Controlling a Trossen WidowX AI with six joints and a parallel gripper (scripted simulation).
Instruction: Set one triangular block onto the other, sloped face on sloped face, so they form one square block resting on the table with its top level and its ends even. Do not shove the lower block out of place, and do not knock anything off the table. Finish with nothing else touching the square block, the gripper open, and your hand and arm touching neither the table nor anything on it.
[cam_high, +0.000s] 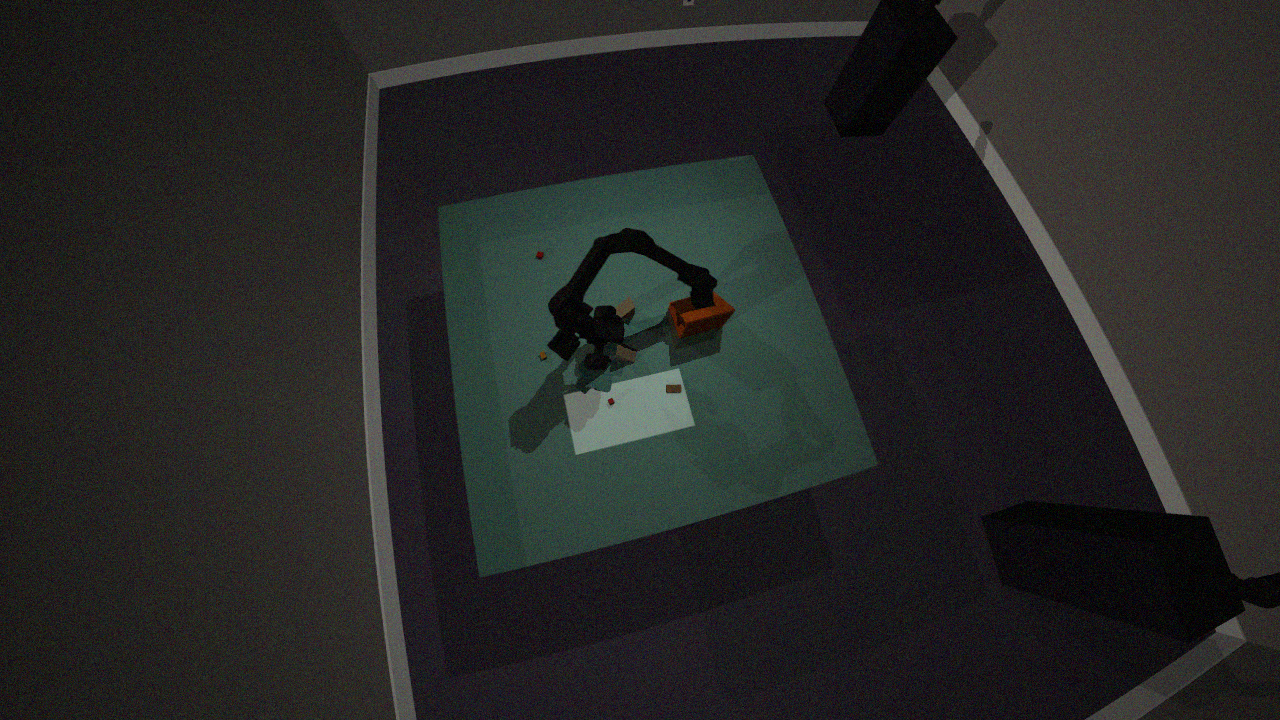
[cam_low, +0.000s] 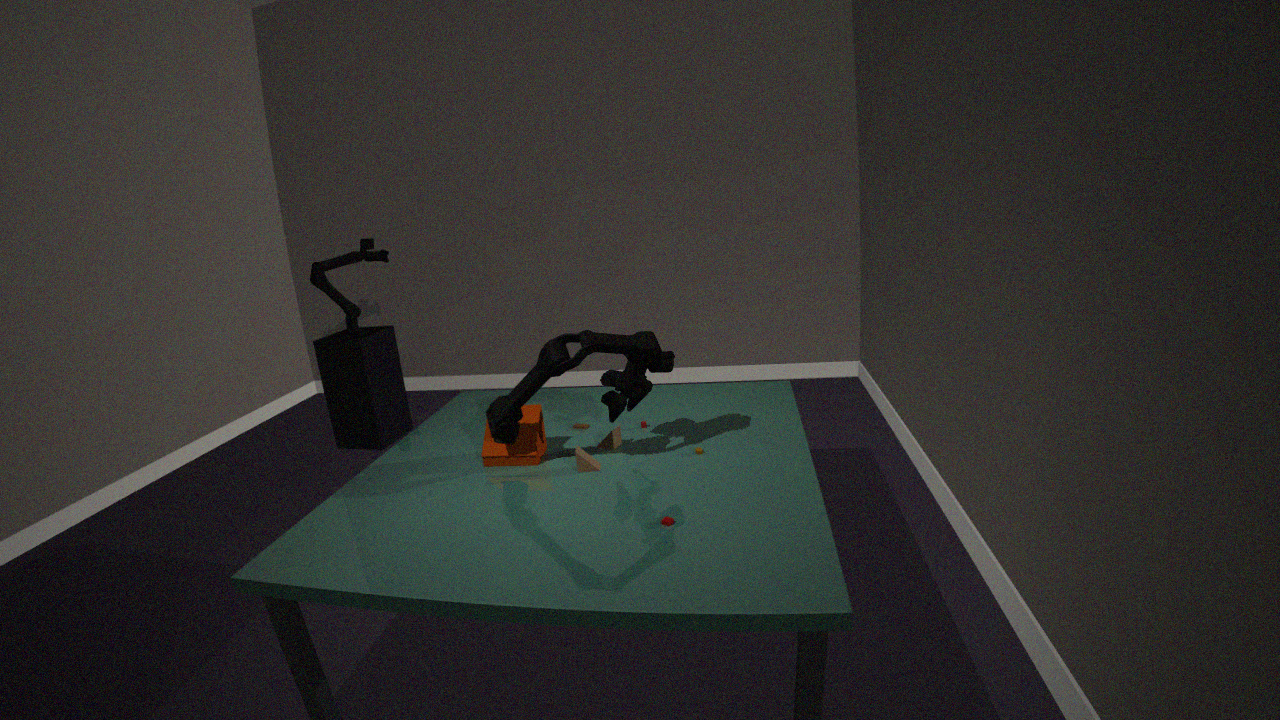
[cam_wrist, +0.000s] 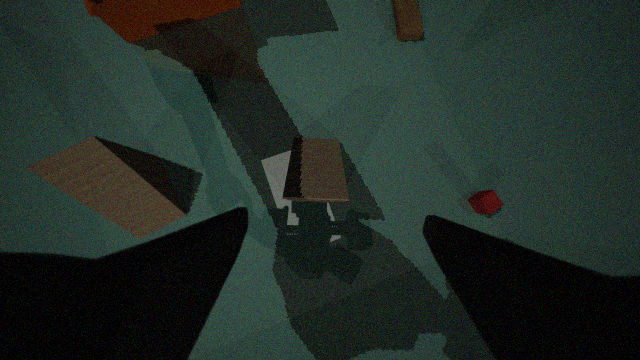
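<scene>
Now: gripper tip 17 cm past the small brown block, 14 cm to the right of it and 9 cm above it. Round my gripper tip: red cube 15 cm to the left, 9 cm below, 3 cm ahead.
</scene>
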